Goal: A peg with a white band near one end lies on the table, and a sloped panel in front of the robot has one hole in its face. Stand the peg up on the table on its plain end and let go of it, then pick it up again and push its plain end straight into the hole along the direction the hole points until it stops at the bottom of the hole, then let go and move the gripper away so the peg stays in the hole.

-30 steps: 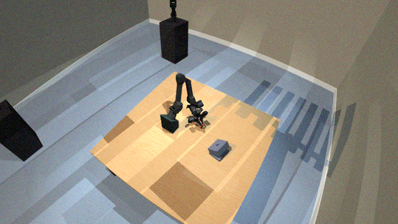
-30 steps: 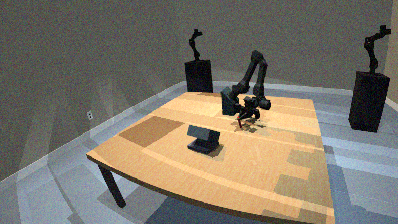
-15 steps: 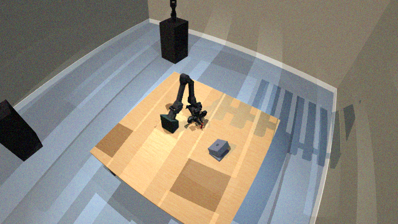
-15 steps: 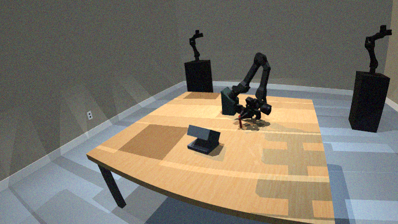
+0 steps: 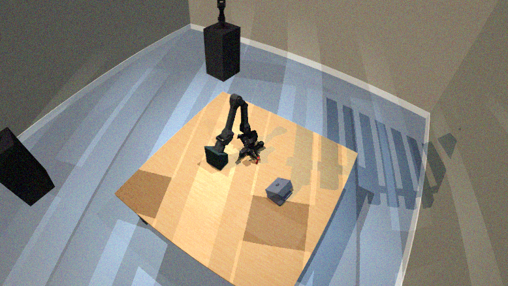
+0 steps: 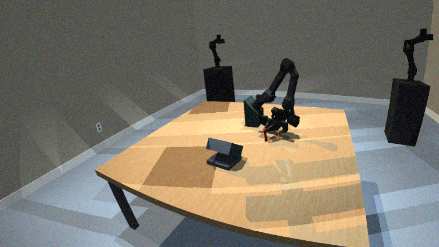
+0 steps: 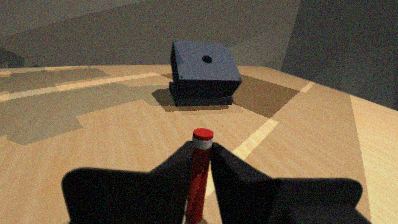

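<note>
Right now my gripper tip is 1 cm above the red peg. Round my gripper tip: grey sloped panel: 24 cm ahead, 10 cm to the right; then dark panel base: 26 cm ahead, 10 cm to the right, 6 cm below.
</note>
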